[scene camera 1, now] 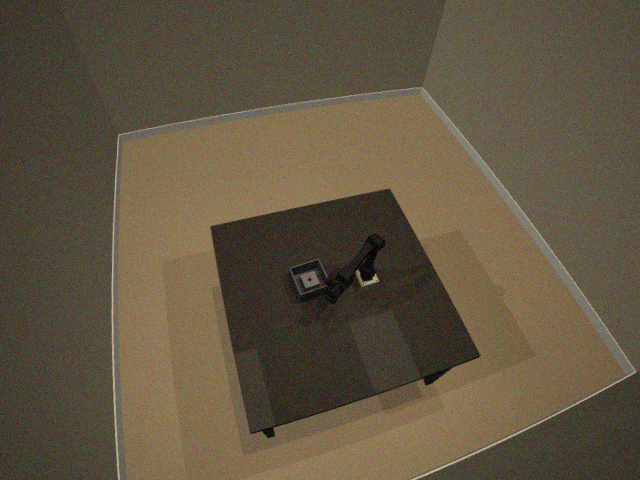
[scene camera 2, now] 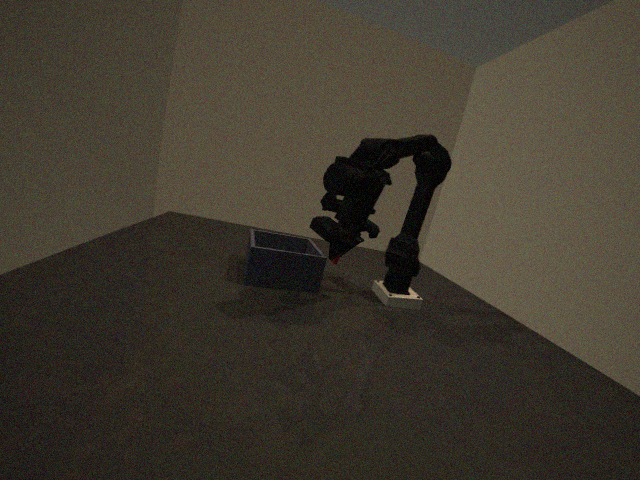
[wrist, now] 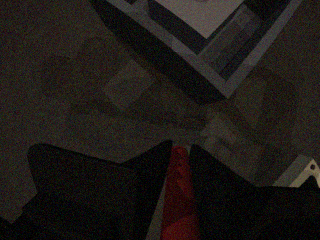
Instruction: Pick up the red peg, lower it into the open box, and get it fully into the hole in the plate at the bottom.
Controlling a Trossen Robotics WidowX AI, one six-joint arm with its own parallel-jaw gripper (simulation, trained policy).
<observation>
In view: the gripper (scene camera 2: 332,259) and a blue box (scene camera 2: 277,261).
The gripper is seen too in the wrist view (wrist: 180,148).
</observation>
